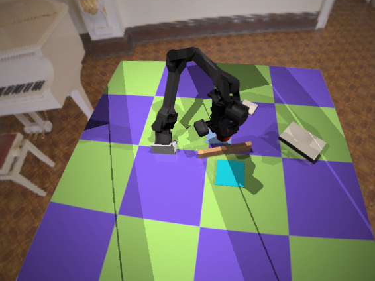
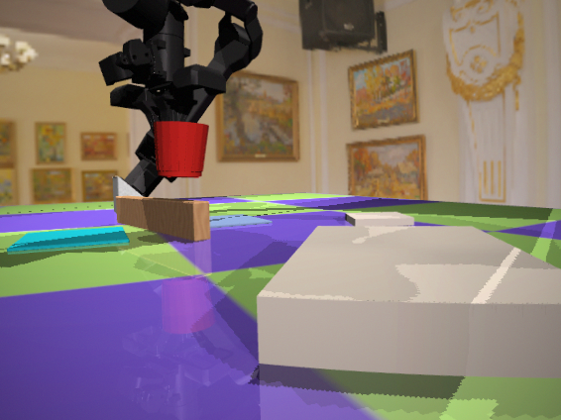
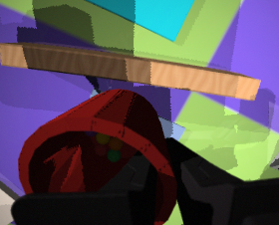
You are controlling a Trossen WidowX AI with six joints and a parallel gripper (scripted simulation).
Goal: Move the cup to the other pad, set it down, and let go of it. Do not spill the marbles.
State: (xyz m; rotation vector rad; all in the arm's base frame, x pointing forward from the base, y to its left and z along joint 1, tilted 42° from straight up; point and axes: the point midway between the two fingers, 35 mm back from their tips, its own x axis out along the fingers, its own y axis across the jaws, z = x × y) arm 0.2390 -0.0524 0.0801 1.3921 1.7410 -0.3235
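Right now my gripper tip is 60 mm short of the cyan pad, 120 mm to the left of it and 110 mm above it. From my gripper tip the other things lie so: light blue pad 10 mm ahead, 80 mm to the left, 110 mm below; red cup 30 mm ahead, 10 mm to the left; wooden bar 30 mm ahead, 20 mm to the right, 90 mm below.
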